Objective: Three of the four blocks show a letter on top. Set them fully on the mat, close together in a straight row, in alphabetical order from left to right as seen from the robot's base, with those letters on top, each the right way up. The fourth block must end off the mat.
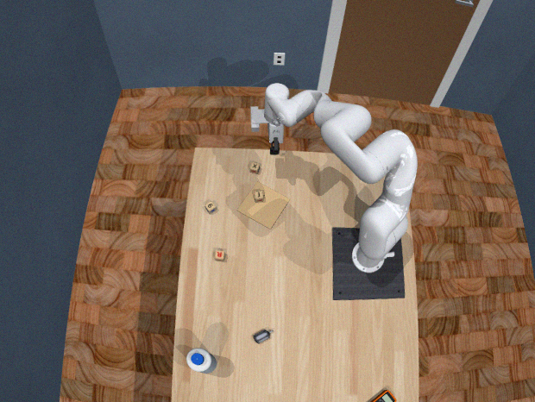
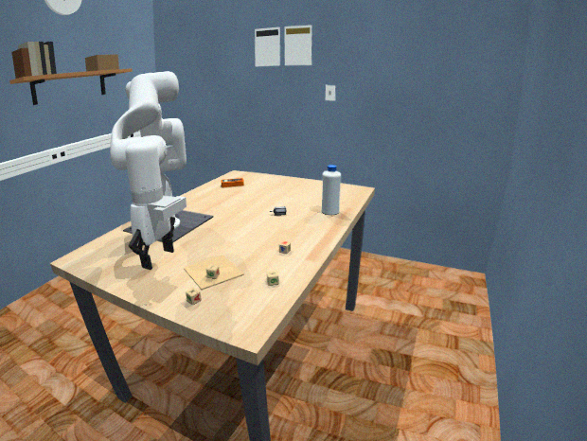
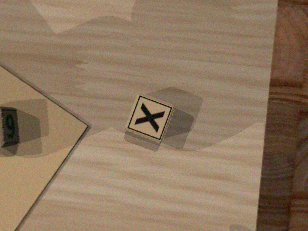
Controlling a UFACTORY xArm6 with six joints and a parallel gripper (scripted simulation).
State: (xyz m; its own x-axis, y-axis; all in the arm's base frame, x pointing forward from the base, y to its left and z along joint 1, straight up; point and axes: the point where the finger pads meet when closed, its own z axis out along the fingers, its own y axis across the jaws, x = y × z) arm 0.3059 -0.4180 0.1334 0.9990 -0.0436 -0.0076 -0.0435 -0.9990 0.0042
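Now: hand 180 mm to the right of the tan mat, 140 mm above it and 50 mm short of it. From my hand the other things lie so: orange device (980 mm to the left, 270 mm behind, 120 mm below); then small dark object (660 mm to the left, 120 mm below, 90 mm ahead).
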